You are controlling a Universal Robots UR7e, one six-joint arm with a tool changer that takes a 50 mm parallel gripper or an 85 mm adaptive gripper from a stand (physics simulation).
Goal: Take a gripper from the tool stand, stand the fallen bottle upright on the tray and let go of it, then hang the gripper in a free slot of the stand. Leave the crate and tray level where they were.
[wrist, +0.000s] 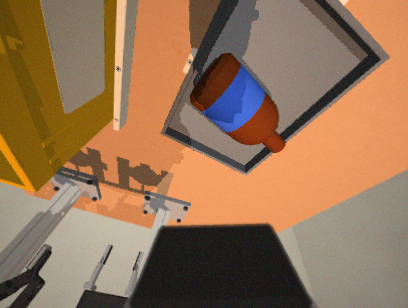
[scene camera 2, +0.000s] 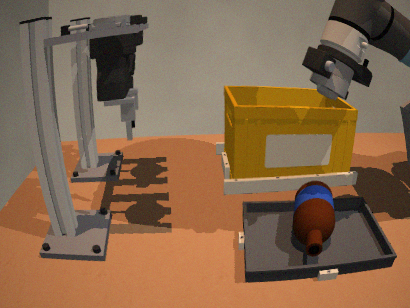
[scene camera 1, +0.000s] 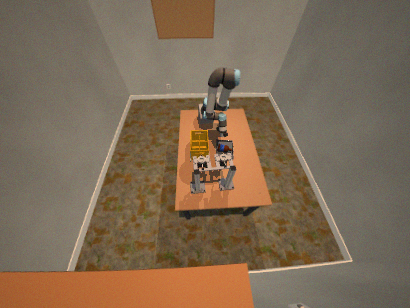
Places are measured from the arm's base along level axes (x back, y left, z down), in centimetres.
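Pixels of known places: hand, tool point: [scene camera 2: 327,89].
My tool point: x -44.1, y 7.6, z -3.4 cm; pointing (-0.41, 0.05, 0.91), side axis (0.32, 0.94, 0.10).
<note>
Behind a point stands the place of what it marks.
The brown bottle with a blue band [scene camera 1: 223,147] @(x -46.6, y 9.3, z 13.6 cm) [scene camera 2: 314,215] @(x -47.7, y 14.1, z 14.0 cm) [wrist: 240,105] @(x -43.5, y 9.4, z 13.5 cm) lies on its side in the dark grey tray [scene camera 2: 275,274] @(x -55.2, y 19.1, z 19.7 cm) [wrist: 375,60] @(x -35.7, y 23.5, z 19.2 cm). The arm's tool flange [scene camera 2: 330,80] @(x -45.2, y 10.1, z -5.4 cm) carries no gripper and is above and beside the tray, near the crate. Two grippers hang side by side in the tool stand [scene camera 1: 231,177] @(x -89.0, y 3.0, z -2.6 cm) [scene camera 2: 45,140] @(x -86.5, y 4.6, z 2.3 cm) [wrist: 60,205] @(x -83.3, y -24.1, z 13.6 cm). The parallel gripper [wrist: 124,250] has its two grey fingers apart, with nothing between them. The adaptive gripper's black linkage [wrist: 30,280] @(x -73.9, y -13.8, z -2.0 cm) is partly cut off at the lower left of the wrist view.
A yellow crate [scene camera 1: 199,153] @(x -52.3, y -18.2, z 9.7 cm) [scene camera 2: 245,145] @(x -52.2, y -8.4, z 11.3 cm) [wrist: 75,130] @(x -50.7, y -8.3, z 10.2 cm) stands upright beside the tray, behind white locating strips [scene camera 2: 290,183] @(x -42.7, y -5.9, z 19.5 cm) [wrist: 119,75] @(x -46.3, y -6.7, z 18.2 cm). Small white blocks [scene camera 2: 328,274] [wrist: 189,61] sit against the tray's edges. A black part [wrist: 220,265] covers the lower middle of the wrist view.
</note>
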